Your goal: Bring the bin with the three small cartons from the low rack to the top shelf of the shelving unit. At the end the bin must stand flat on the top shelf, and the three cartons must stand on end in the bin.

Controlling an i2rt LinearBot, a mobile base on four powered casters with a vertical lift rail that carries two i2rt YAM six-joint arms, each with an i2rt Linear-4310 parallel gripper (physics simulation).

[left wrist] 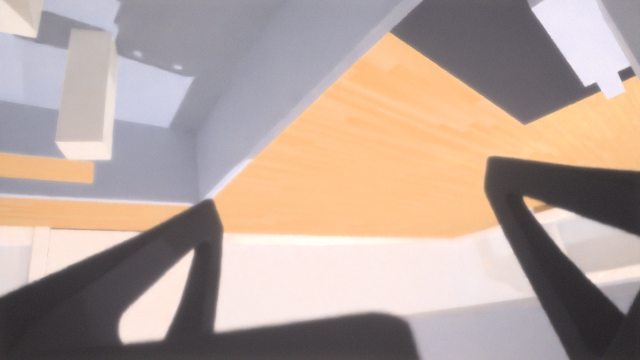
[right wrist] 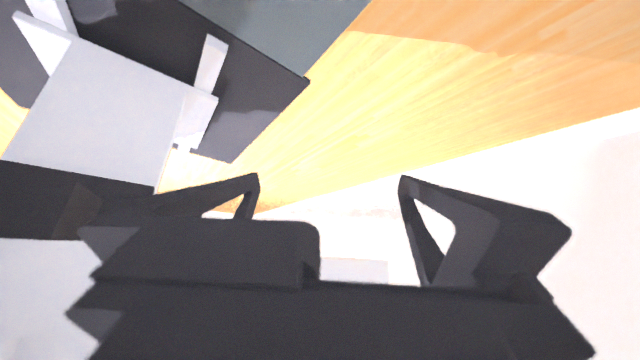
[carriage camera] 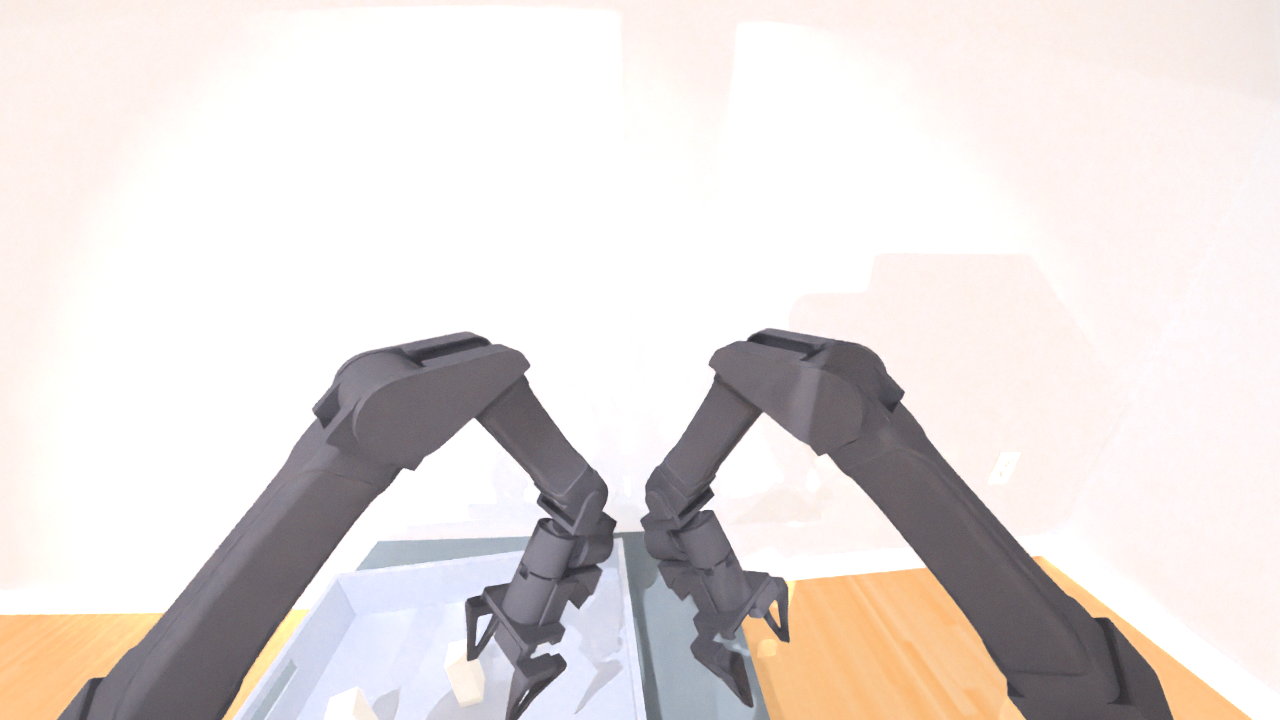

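The pale blue-grey bin rests on the dark teal low rack, low and left of centre in the carriage view. One cream carton stands on end in it; another carton is cut off by the frame edge. The third carton and the top shelf cannot be made out. My left gripper is open and empty, above the bin's right part. My right gripper is open and empty, beyond the bin's right wall, around the rack's right edge.
A pale wall stands behind the rack, with a white outlet at the right. Wooden floor lies right of the rack. My dark base and grey column show in the wrist views.
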